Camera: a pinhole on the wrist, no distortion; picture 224 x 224 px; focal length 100.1 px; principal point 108.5 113.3 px. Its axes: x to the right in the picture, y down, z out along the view. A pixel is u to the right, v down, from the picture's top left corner.
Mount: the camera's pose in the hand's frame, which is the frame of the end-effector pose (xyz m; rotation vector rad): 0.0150 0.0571 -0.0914 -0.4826 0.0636 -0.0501
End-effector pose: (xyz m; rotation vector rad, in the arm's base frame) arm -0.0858 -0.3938 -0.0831 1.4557 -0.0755 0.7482
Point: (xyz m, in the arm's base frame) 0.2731 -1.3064 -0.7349
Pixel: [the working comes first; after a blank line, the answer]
In the camera's frame: -0.4241 -1.1144 0.4746

outside the picture
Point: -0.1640 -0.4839 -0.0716
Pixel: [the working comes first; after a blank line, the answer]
In the camera's frame: -0.1139 -0.0729 0.1191

13 52
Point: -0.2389 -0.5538 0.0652
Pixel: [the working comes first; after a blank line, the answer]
In the camera's frame: -0.1480 0.0422 0.2408

47 131
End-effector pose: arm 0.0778 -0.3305 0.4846 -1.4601 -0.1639 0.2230
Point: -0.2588 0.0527 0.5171
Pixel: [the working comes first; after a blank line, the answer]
In the camera's frame: -0.2703 -0.2940 0.4486

48 48
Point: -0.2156 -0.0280 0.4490
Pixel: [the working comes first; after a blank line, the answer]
In the camera's frame: -0.2458 -0.1977 0.3926

46 63
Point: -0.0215 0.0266 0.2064
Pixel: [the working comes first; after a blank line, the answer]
In the camera's frame: -0.0529 0.0280 0.4990

98 119
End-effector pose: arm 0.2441 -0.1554 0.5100 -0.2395 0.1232 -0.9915
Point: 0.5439 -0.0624 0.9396
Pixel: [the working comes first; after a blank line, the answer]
In the camera's frame: 0.0355 -0.1580 0.5790

115 86
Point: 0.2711 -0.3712 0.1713
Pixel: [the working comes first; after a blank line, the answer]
In the camera's frame: 0.1950 0.0729 -0.2465

behind the camera
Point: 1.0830 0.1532 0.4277
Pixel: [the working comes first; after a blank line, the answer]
In the camera's frame: 0.1181 0.6115 0.5925

128 217
